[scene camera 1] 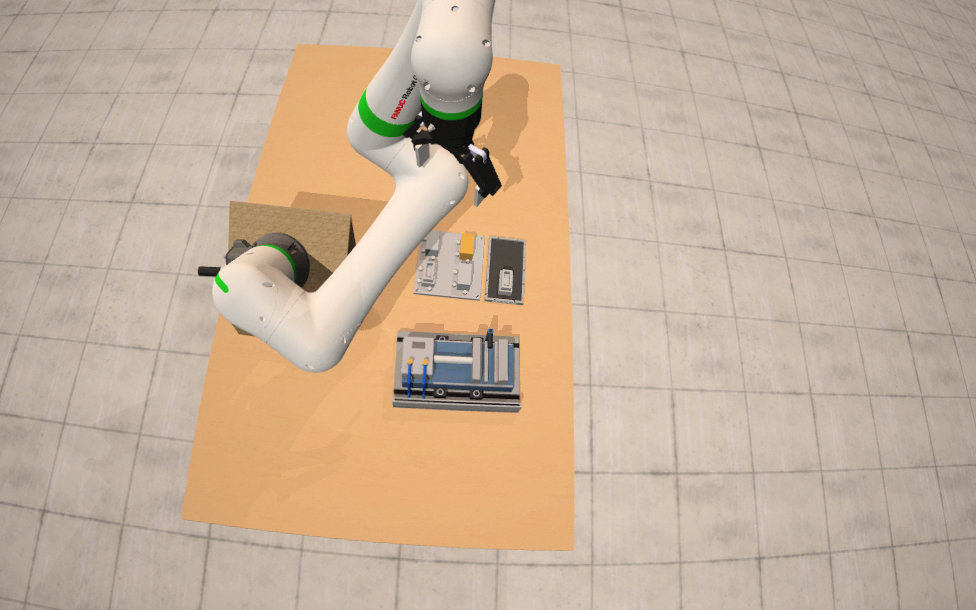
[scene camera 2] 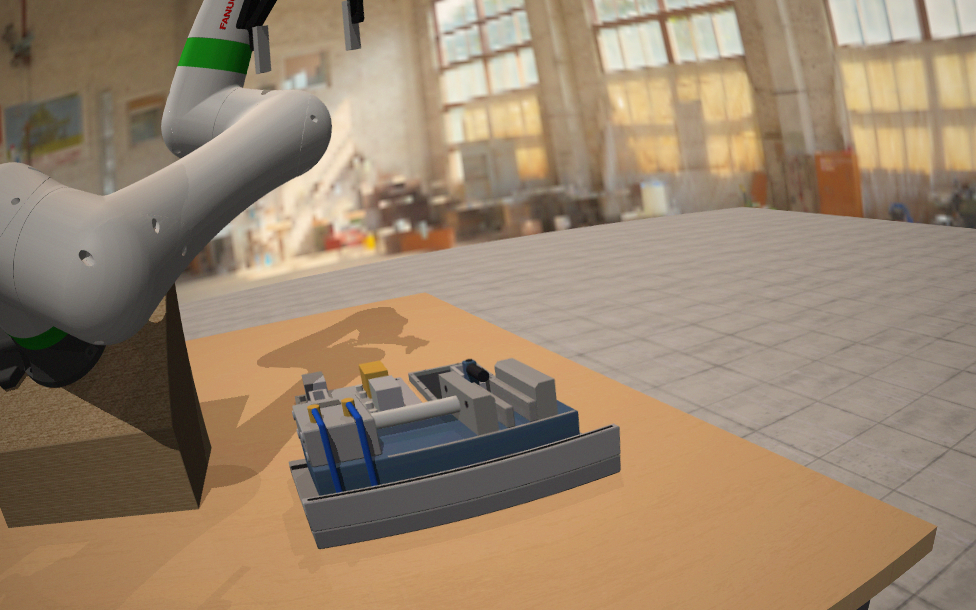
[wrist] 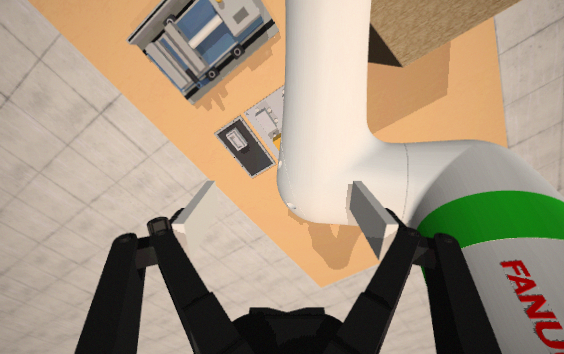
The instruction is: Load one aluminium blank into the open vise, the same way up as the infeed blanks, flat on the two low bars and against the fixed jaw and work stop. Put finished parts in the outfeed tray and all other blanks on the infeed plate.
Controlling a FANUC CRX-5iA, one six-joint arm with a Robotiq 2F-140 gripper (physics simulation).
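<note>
My gripper [scene camera 1: 450, 175] [scene camera 2: 307, 39] [wrist: 284, 194] is open and empty, high above the table behind the infeed plate [scene camera 1: 446, 289] [wrist: 274, 100]. On the plate are a plain grey block [scene camera 1: 464, 276] [scene camera 2: 386, 394] [wrist: 265, 120], a yellow block [scene camera 1: 467, 245] [scene camera 2: 372, 377] [wrist: 277, 141], a pocketed grey part [scene camera 1: 428, 271] and another grey piece [scene camera 1: 432, 243], partly hidden by the arm. The outfeed tray [scene camera 1: 505, 251] [wrist: 255, 155] holds a pocketed part [scene camera 1: 505, 280] [wrist: 236, 139]. The vise [scene camera 1: 453, 379] [scene camera 2: 446, 435] [wrist: 187, 22] is open; no blank shows between its moving jaw [scene camera 1: 476, 359] and fixed jaw [scene camera 1: 501, 361].
The work stop [scene camera 1: 490, 338] [scene camera 2: 475, 371] stands at the vise's rear side by the jaw gap. Two blue hoses [scene camera 1: 409, 379] [scene camera 2: 327, 449] rise at its left end. The arm's elbow [scene camera 1: 442, 176] [wrist: 320, 185] lies below the gripper. The robot's pedestal [scene camera 1: 327, 230] [scene camera 2: 107, 481] stands left.
</note>
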